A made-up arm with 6 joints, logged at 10 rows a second.
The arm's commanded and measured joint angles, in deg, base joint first. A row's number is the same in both.
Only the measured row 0 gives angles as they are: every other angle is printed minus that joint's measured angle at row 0.
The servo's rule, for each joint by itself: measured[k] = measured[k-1] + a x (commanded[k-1-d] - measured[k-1]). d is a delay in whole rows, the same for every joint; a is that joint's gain. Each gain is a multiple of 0.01, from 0.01 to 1. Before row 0 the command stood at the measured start. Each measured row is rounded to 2 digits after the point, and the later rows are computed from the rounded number. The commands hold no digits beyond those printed.
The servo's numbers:
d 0
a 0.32 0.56 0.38 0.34 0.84 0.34
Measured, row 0:
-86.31 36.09 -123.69 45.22 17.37 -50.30
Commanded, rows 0 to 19:
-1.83 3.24 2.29 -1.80 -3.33 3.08
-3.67 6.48 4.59 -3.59 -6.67 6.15
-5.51 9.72 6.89 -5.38 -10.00 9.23
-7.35 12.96 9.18 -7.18 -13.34 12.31
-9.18 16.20 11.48 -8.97 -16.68 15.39
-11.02 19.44 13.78 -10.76 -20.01 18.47
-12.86 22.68 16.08 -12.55 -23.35 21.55
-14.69 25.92 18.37 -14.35 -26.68 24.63
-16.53 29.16 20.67 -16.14 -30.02 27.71
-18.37 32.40 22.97 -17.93 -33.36 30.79
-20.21 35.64 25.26 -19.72 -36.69 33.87
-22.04 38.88 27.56 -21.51 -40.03 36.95
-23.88 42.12 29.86 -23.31 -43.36 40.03
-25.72 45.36 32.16 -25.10 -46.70 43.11
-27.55 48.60 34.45 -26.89 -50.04 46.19
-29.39 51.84 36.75 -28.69 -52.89 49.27
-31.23 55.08 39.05 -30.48 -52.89 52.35
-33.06 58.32 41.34 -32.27 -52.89 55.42
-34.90 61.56 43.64 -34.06 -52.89 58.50
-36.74 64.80 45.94 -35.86 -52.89 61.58
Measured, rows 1 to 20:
-0.59 1.81 0.87 -0.61 -2.80 1.05
-1.58 4.43 2.28 -1.62 -6.05 2.78
-2.84 7.39 4.03 -2.90 -9.37 4.97
-4.28 10.51 5.99 -4.36 -12.70 7.47
-5.85 13.70 8.08 -5.93 -16.04 10.16
-7.50 16.91 10.25 -7.57 -19.37 12.99
-9.22 20.14 12.47 -9.26 -22.71 15.90
-10.97 23.38 14.71 -10.99 -26.04 18.87
-12.75 26.62 16.97 -12.74 -29.38 21.88
-14.55 29.86 19.25 -14.50 -32.72 24.91
-16.36 33.10 21.53 -16.27 -36.05 27.96
-18.18 36.34 23.82 -18.05 -39.39 31.02
-20.00 39.58 26.12 -19.84 -42.72 34.08
-21.83 42.82 28.42 -21.63 -46.06 37.15
-23.66 46.06 30.71 -23.42 -49.40 40.22
-25.49 49.30 33.01 -25.21 -52.33 43.30
-27.33 52.54 35.31 -27.00 -52.80 46.38
-29.16 55.78 37.60 -28.79 -52.88 49.45
-31.00 59.02 39.90 -30.58 -52.89 52.53
-32.84 62.26 42.20 -32.38 -52.89 55.61

